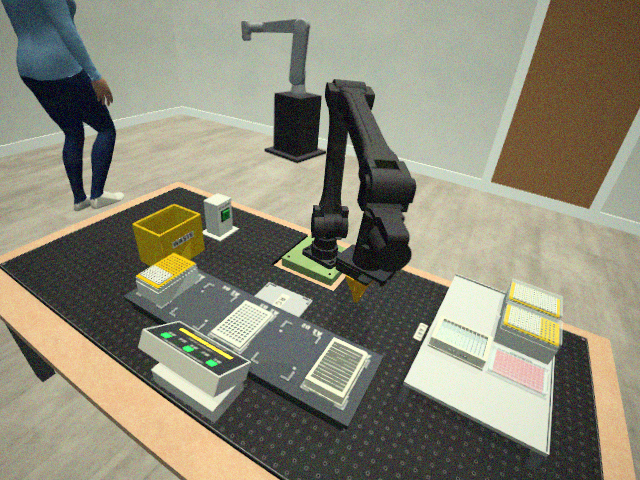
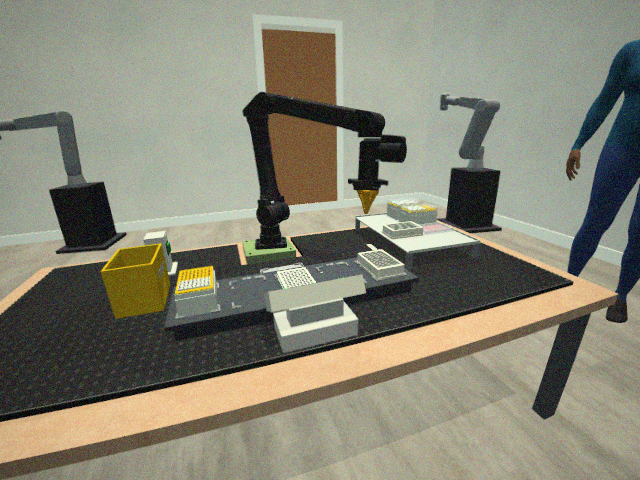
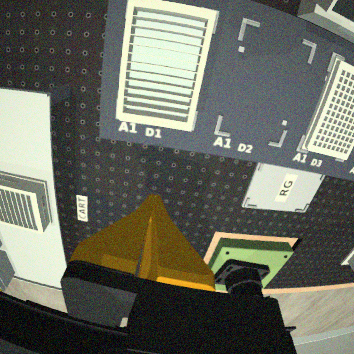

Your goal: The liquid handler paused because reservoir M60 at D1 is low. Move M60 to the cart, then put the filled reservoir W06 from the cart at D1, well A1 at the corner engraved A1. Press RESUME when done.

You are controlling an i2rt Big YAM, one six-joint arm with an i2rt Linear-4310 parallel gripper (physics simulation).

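Seen in the pictures: gripper, fingertip midpoint: (image 1: pixel 356 300) (image 2: pixel 365 213) (image 3: pixel 152 201); arm's base, link origin: (image 1: pixel 323 256) (image 2: pixel 271 245) (image 3: pixel 240 271).
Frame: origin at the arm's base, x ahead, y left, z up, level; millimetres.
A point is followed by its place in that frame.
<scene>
A pale, slatted reservoir (image 1: pixel 337 369) @[z 61, x 364, y 318 mm] (image 2: pixel 381 262) @[z 59, x 375, y 312 mm] (image 3: pixel 162 65) @[z 59, x 357, y 313 mm] sits flat at D1 on the dark deck (image 1: pixel 271 356) @[z 32, x 415, y 180 mm] (image 3: pixel 240 90) @[z 32, x 362, y 218 mm]; its label is not readable. Another reservoir (image 1: pixel 460 342) @[z 75, x 130, y 491 mm] (image 2: pixel 402 229) @[z 75, x 151, y 470 mm] (image 3: pixel 19 207) @[z 72, x 116, y 462 mm] with pale blue contents stands on the white cart (image 1: pixel 465 405) @[z 44, x 253, y 557 mm] (image 2: pixel 449 241) @[z 44, x 225, y 616 mm] (image 3: pixel 25 125) @[z 44, x 238, y 465 mm]; its label is too small to read. My gripper (image 1: pixel 356 300) @[z 179, x 283, y 291 mm] (image 2: pixel 366 211) @[z 179, x 283, y 291 mm] (image 3: pixel 152 201) @[z 179, x 283, y 291 mm] is shut and empty, fingertips together, above the mat between the arm base and the cart, apart from both reservoirs. The control panel (image 1: pixel 193 351) @[z 110, x 553, y 109 mm] has green buttons; their lettering is unreadable.
The cart also bears tip racks (image 1: pixel 532 325) @[z 114, x 5, y 610 mm] (image 2: pixel 412 210) @[z 112, x 36, y 560 mm] and a pink plate (image 1: pixel 519 369) @[z 58, x 97, y 623 mm]. The deck holds a white plate (image 1: pixel 241 324) @[z 44, x 405, y 71 mm] (image 2: pixel 295 277) @[z 46, x 390, y 66 mm] (image 3: pixel 336 110) @[z 46, x 397, y 87 mm] at D3 and a yellow-topped tip rack (image 1: pixel 165 276) @[z 97, x 461, y -146 mm] (image 2: pixel 195 294) @[z 83, x 503, y -163 mm]. D2 is bare. A yellow waste bin (image 1: pixel 170 240) @[z 87, x 358, y -294 mm] (image 2: pixel 135 284) @[z 71, x 401, y -336 mm] stands beyond.
</scene>
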